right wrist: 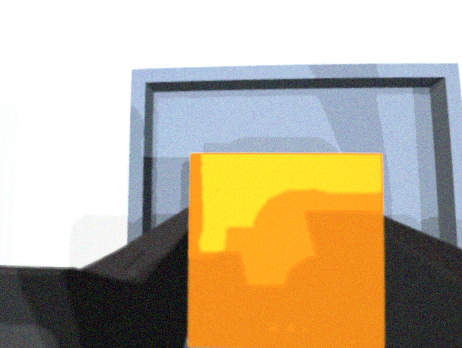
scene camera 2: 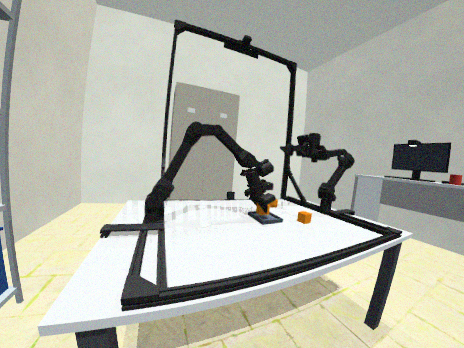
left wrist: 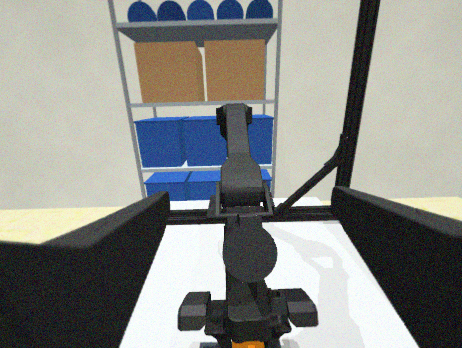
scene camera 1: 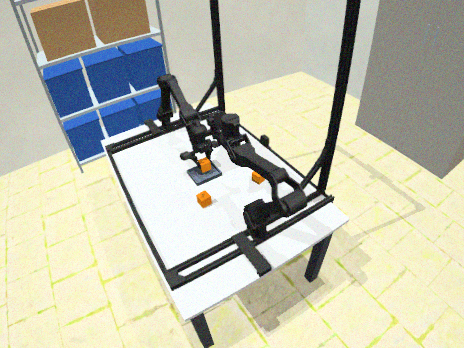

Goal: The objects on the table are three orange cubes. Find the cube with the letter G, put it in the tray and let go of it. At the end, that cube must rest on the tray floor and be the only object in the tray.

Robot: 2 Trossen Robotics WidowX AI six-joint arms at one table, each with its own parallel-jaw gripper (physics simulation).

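Places are measured from the left arm's base along level axes (x left, y back, z up), in millimetres.
Pixels of known places: left gripper, fingertip midpoint: [scene camera 2: 285, 147] [left wrist: 250, 196] [scene camera 1: 205, 118]; right gripper, fingertip midpoint: [right wrist: 273, 217] [scene camera 2: 263, 210] [scene camera 1: 205, 167]; left arm's base, origin of the base link: [scene camera 2: 325, 209] [scene camera 1: 257, 232]; right arm's base, origin of the base link: [scene camera 2: 153, 219] [scene camera 1: 167, 126].
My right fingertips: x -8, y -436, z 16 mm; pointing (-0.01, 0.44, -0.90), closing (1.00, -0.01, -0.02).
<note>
For each thing: its top centre in the pictures, then the offset to it from my right fingertips. Level surfaces: height alone.
- orange cube, middle of its top: [right wrist: 285, 248] [scene camera 1: 203, 161] [scene camera 2: 263, 204] dx +0, dy -6, dz +33 mm
- dark tray, middle of its top: [right wrist: 298, 205] [scene camera 1: 204, 171] [scene camera 2: 265, 214] dx +11, dy +4, dz -17 mm
- second cube, middle of its top: [scene camera 1: 203, 195] [scene camera 2: 305, 212] dx +97, dy +170, dz +10 mm
- third cube, middle of its top: [scene camera 1: 258, 172] [scene camera 2: 272, 199] dx -177, dy +182, dz +10 mm
- white table, its level: dz -35 mm
My right gripper [scene camera 1: 203, 161] [scene camera 2: 263, 203] [right wrist: 273, 217] is shut on an orange cube [scene camera 1: 205, 166] [scene camera 2: 262, 210] [left wrist: 247, 345] [right wrist: 280, 305], low over the dark tray [scene camera 1: 198, 178] [scene camera 2: 270, 220] [right wrist: 137, 120]. Whether the cube touches the tray floor is unclear; no letter is readable on it. A second cube [scene camera 1: 204, 199] [scene camera 2: 304, 217] lies beside the tray, with an unreadable dark mark on top in scene camera 1. A third cube [scene camera 1: 257, 177] [scene camera 2: 273, 203] lies farther right in scene camera 1. My left gripper [scene camera 1: 212, 120] [scene camera 2: 285, 148] is open and empty, raised above the table.
The left arm reaches over the table near the third cube in scene camera 1. Black rails edge the white table [scene camera 1: 155, 200] [scene camera 2: 210, 260], and a tall black frame [scene camera 2: 291, 110] stands at its side. A shelf rack [scene camera 1: 50, 90] with blue bins stands beyond it.
</note>
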